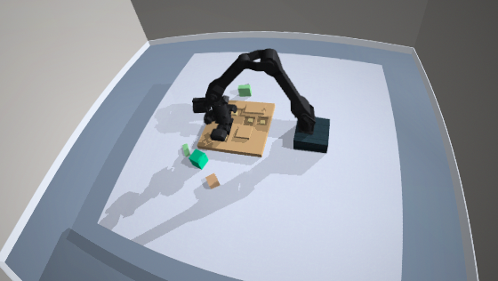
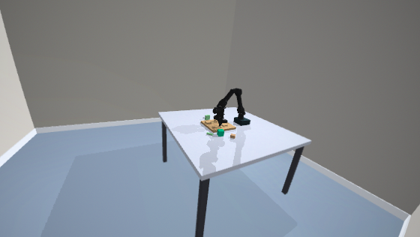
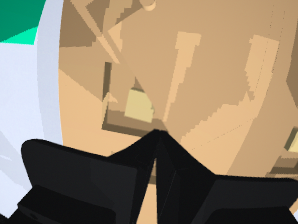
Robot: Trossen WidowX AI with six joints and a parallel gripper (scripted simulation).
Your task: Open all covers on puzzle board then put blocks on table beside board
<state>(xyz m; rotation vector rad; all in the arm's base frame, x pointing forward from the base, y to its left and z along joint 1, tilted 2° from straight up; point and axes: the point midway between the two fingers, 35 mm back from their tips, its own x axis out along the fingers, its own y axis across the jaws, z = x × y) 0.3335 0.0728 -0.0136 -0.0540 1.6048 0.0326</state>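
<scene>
Right now the tan puzzle board is 80 mm to the right of my gripper tip and 10 mm behind it. Also, from my gripper tip: tan cube 230 mm to the left, 20 mm behind, 10 mm below; light green bar 170 mm ahead, 110 mm to the left, 20 mm below; green cube 160 mm to the left, 80 mm ahead.
</scene>
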